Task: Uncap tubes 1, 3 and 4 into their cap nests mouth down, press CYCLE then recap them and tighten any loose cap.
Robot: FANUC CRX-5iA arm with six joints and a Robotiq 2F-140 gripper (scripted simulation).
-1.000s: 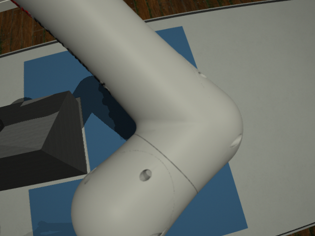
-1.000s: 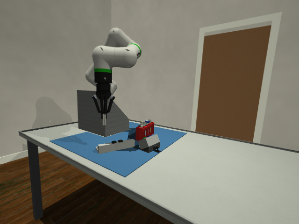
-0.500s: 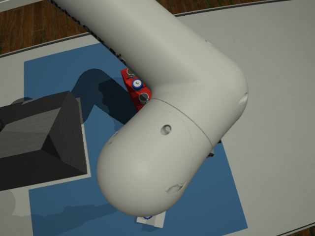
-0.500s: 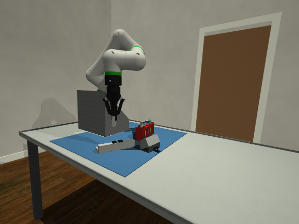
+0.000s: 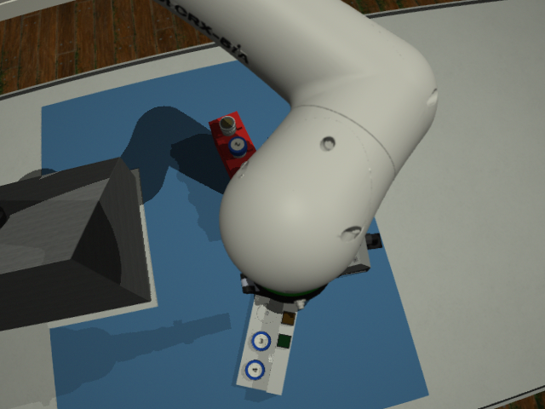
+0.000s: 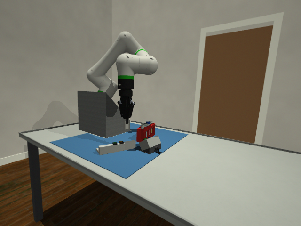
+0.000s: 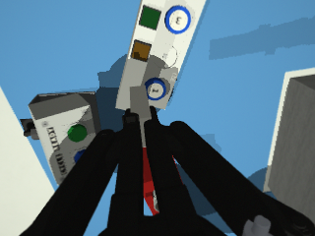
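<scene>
My hand is 110 mm to the right of the blue cycle key, 100 mm short of it and 90 mm above it. From my hand the other things lie so: green ready key (100 mm ahead, 90 mm below, 70 mm to the left); then small desk (120 mm ahead, 110 mm below, 90 mm to the left).
</scene>
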